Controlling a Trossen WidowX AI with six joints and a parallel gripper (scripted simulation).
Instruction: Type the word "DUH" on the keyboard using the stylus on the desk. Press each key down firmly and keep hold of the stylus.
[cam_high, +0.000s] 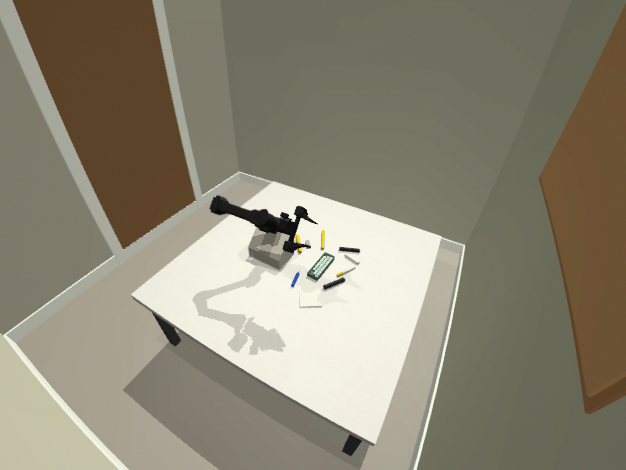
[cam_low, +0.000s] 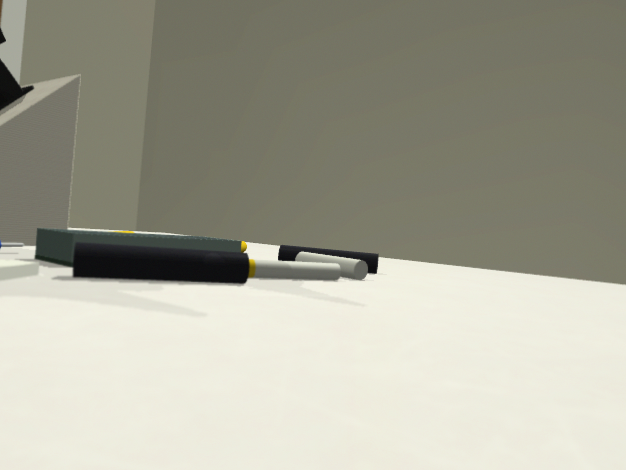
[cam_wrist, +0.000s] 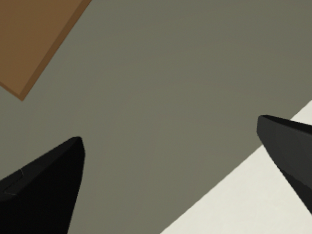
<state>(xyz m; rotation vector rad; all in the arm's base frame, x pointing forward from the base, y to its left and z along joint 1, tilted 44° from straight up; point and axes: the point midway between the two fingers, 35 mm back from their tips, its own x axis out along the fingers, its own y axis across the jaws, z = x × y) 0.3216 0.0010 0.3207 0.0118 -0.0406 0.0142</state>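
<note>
Right now my gripper tip is 140 mm past the blue stylus, 110 mm to the right of it and 420 mm above it. From my gripper tip the other things lie so: white cylinder (80 mm ahead, 250 mm to the left, 420 mm below); stylus tip (140 mm behind, 150 mm to the left, 420 mm below); white notepad (10 mm behind, 10 mm to the left, 420 mm below).
</note>
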